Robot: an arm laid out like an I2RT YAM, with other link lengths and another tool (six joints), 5 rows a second.
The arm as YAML. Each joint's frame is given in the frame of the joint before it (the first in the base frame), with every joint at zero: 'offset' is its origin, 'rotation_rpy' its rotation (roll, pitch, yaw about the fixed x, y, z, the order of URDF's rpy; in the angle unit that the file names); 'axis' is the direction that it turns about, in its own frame. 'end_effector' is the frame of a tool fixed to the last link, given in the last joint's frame.
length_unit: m
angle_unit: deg
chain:
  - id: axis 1
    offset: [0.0, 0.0, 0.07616]
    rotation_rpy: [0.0, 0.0, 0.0]
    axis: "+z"
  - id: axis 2
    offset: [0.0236, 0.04, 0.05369]
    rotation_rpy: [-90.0, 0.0, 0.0]
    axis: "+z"
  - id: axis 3
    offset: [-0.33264, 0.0, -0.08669]
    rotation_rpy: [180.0, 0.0, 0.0]
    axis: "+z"
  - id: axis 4
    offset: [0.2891, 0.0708, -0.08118]
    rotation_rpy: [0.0, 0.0, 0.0]
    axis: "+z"
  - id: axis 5
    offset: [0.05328, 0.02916, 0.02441]
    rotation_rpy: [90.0, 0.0, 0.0]
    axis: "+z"
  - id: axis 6
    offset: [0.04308, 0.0, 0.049]
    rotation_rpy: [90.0, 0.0, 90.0]
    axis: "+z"
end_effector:
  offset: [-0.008, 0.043, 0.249]
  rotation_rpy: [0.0, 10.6, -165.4]
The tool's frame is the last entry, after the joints.
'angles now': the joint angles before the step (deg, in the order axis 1, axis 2, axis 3, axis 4, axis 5, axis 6). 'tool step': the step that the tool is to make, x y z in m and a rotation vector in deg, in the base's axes. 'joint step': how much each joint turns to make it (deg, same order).
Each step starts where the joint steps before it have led.
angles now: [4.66, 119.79, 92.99, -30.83, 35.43, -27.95]
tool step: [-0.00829, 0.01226, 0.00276, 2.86, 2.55, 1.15]
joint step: [-0.09, -0.43, 2.46, -5.55, -3.26, 0.62]
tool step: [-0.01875, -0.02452, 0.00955, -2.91, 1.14, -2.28]
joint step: [-1.05, -1.41, -1.58, -0.97, 3.06, -0.36]
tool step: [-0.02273, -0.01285, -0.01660, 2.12, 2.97, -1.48]
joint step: [-2.29, -0.61, -2.11, -1.59, -2.36, 0.36]
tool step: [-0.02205, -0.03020, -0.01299, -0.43, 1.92, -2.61]
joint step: [-3.14, -0.45, -3.08, 1.14, 0.18, -0.79]
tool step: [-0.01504, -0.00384, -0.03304, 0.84, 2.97, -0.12]
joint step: [-0.90, 1.50, -3.33, 2.11, -0.96, -0.53]
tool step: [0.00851, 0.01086, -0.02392, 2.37, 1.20, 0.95]
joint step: [0.09, 2.98, 1.40, 0.27, -2.47, 0.00]
